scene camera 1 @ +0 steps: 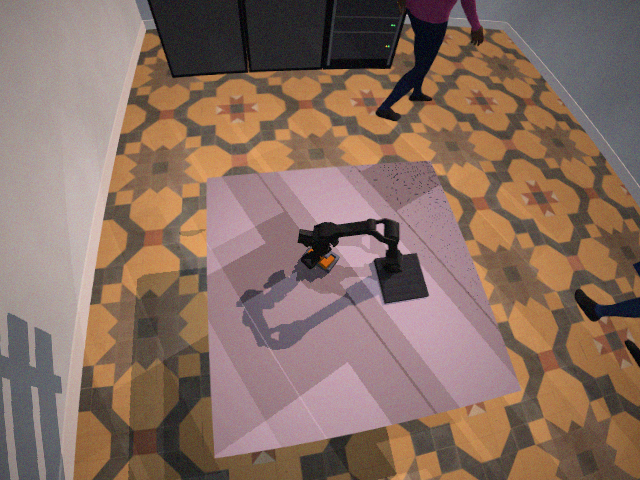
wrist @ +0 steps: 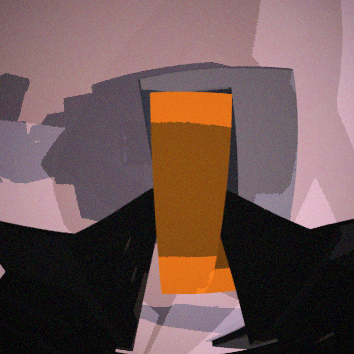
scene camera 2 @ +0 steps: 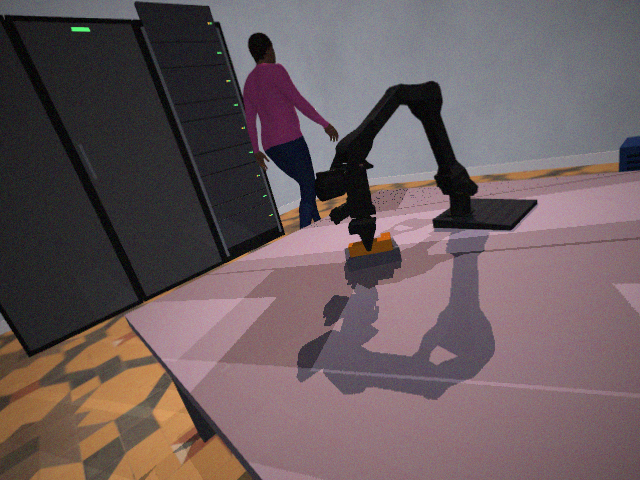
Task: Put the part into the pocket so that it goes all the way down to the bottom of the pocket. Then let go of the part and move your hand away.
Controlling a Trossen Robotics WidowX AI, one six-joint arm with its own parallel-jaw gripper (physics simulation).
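Where they show: gripper, between the fingertips: (scene camera 1: pixel 318 258) (wrist: pixel 186 195) (scene camera 2: pixel 369 248); arm's base, origin of its link: (scene camera 1: pixel 391 267) (scene camera 2: pixel 460 213).
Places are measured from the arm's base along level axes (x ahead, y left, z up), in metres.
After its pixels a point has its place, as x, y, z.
Observation:
The orange part (scene camera 1: pixel 327 261) @(0.287, -0.110, 0.042) (scene camera 2: pixel 379 245) @(0.317, -0.114, 0.031) (wrist: pixel 191 165) @(0.327, -0.167, 0.041) is a long block with a raised bit at one end. My gripper (scene camera 1: pixel 315 257) @(0.317, -0.146, 0.021) (scene camera 2: pixel 368 248) @(0.317, -0.146, 0.021) (wrist: pixel 186 195) @(0.317, -0.146, 0.021) is shut on it, with a black finger on each long side. The part is over the pocket of the grey block (scene camera 1: pixel 336 258) @(0.235, -0.122, 0.013) (scene camera 2: pixel 373 262) @(0.330, -0.135, -0.012) (wrist: pixel 265 125) @(0.295, -0.200, 0.012) and stands out above its rim in the second scene view. In the wrist view, dark strips of the pocket show along the part's far end and both long sides, wider on the right. The part's underside and the pocket's bottom are hidden, so its depth cannot be told.
The arm's black base plate (scene camera 1: pixel 403 284) @(-0.021, 0.094, -0.006) (scene camera 2: pixel 491 214) @(0.014, 0.086, -0.006) stands on the pinkish table (scene camera 1: pixel 330 403) @(0.480, 0.445, -0.023) (scene camera 2: pixel 413 434) @(0.741, 0.127, -0.024), to the right of the grey block. Shadows of the arm cross the table. Dark cabinets (scene camera 1: pixel 206 38) (scene camera 2: pixel 87 129) and a person in a pink top (scene camera 1: pixel 426 46) (scene camera 2: pixel 271 103) are beyond the table.

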